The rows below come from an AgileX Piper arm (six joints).
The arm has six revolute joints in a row. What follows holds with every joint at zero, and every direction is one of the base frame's. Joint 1 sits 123.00 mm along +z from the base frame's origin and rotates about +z. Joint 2 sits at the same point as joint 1 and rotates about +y. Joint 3 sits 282.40 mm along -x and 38.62 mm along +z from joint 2 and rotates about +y. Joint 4 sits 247.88 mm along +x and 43.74 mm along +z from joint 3 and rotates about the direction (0.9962, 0, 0.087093). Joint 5 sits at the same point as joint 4 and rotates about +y. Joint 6 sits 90.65 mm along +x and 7.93 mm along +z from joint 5 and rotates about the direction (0.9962, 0, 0.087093). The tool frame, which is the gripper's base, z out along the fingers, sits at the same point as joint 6; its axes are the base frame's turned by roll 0.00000, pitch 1.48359 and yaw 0.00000 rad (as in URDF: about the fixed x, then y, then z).
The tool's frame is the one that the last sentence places.
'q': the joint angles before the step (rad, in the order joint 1, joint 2, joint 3, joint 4, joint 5, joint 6). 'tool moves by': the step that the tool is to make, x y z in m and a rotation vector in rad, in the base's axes. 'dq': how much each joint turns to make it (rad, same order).
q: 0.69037 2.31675 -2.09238 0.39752 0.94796 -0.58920
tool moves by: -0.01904 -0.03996 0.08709 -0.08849 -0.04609 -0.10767
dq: -0.01513 -0.18971 -0.01741 -0.18878 0.18841 0.18425
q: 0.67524 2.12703 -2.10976 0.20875 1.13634 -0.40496
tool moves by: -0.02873 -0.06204 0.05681 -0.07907 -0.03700 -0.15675
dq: -0.04566 -0.23567 0.14568 -0.14446 0.09382 0.12357
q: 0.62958 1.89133 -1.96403 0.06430 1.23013 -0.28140
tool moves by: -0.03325 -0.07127 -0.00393 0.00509 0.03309 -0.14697
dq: -0.11071 -0.26288 0.37160 0.00507 -0.08609 0.03530
